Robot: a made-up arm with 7 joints. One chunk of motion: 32 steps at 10 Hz.
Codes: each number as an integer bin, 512 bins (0 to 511) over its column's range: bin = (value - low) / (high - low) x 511, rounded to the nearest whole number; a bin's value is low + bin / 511 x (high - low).
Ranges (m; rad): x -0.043..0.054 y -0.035..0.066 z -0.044..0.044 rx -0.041..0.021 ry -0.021..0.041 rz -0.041..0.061
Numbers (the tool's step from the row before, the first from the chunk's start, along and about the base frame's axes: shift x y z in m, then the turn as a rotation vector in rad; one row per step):
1: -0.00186 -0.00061 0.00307 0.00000 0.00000 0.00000
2: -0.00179 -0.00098 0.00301 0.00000 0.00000 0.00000
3: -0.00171 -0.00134 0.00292 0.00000 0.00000 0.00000
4: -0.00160 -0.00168 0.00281 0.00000 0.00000 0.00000
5: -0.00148 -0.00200 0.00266 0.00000 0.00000 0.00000
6: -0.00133 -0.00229 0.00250 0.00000 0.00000 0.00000
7: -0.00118 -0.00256 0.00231 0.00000 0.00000 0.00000
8: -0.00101 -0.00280 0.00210 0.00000 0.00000 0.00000
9: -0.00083 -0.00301 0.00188 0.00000 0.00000 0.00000
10: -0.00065 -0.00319 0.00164 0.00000 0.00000 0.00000
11: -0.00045 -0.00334 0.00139 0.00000 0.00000 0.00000
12: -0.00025 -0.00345 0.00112 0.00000 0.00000 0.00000
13: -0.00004 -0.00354 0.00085 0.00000 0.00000 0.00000
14: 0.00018 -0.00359 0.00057 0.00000 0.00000 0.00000
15: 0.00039 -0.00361 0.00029 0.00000 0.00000 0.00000
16: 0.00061 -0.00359 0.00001 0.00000 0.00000 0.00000
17: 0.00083 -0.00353 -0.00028 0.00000 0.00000 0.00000
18: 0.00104 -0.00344 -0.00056 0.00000 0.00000 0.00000
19: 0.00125 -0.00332 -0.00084 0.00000 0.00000 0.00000
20: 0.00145 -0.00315 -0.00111 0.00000 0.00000 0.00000
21: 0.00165 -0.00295 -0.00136 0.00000 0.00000 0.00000
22: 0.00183 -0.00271 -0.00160 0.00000 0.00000 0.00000
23: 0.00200 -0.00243 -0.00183 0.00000 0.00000 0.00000
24: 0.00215 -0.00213 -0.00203 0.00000 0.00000 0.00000
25: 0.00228 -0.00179 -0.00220 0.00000 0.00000 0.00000
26: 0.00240 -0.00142 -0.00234 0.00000 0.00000 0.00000
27: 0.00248 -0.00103 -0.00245 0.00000 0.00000 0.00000
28: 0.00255 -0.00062 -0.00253 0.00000 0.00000 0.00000
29: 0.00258 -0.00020 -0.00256 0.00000 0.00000 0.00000
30: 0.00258 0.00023 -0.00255 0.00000 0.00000 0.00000
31: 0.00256 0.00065 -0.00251 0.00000 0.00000 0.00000
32: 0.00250 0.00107 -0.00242 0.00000 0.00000 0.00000
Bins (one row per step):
1: 217 174 273 338 173 205
2: 217 172 273 338 173 205
3: 218 170 272 338 173 205
4: 218 169 272 338 173 205
5: 219 167 271 338 173 205
6: 220 165 270 338 173 205
7: 220 164 269 338 173 205
8: 221 163 268 338 173 205
9: 222 162 266 338 173 205
10: 223 161 265 338 173 205
11: 224 160 264 338 173 205
12: 225 160 262 338 173 205
13: 226 159 260 338 173 205
14: 227 159 259 338 173 205
15: 229 159 257 338 173 205
16: 230 159 256 338 173 205
17: 231 159 254 338 173 205
18: 232 160 252 338 173 205
19: 233 160 251 338 173 205
20: 234 161 249 338 173 205
21: 235 162 248 338 173 205
22: 236 163 246 338 173 205
23: 237 165 245 338 173 205
24: 238 166 244 338 173 205
25: 239 168 243 338 173 205
26: 239 170 242 338 173 205
27: 240 172 241 338 173 205
28: 240 174 241 338 173 205
29: 240 176 241 338 173 205
30: 240 178 241 338 173 205
31: 240 180 241 338 173 205
32: 240 182 241 338 173 205

